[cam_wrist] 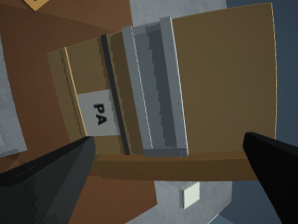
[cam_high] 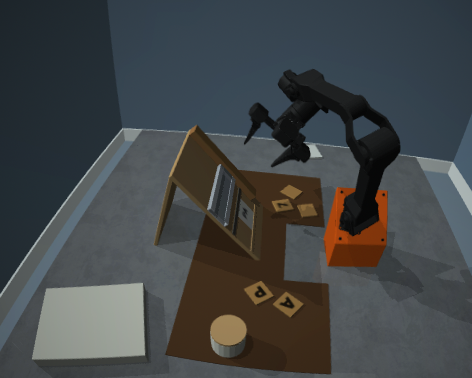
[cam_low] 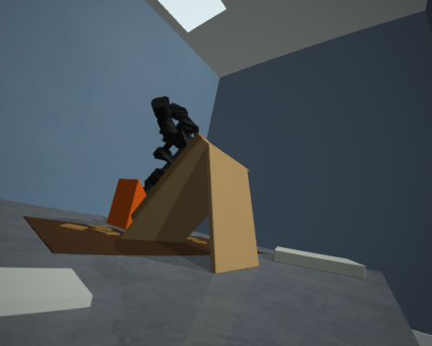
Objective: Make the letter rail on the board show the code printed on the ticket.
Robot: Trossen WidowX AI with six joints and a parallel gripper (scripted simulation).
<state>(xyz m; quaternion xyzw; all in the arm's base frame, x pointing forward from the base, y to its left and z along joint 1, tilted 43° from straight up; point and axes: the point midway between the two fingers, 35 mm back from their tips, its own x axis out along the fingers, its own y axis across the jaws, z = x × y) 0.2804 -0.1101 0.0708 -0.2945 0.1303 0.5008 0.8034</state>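
The tile marked p lies 280 mm below my gripper tip, 220 mm to the left of it and 60 mm behind it. Also, from my gripper tip: brown mat: 280 mm below, 80 mm behind, 50 mm to the left; then white slab: 440 mm to the left, 310 mm ahead, 260 mm below; then white ticket: 210 mm below, 30 mm ahead, 10 mm to the right.
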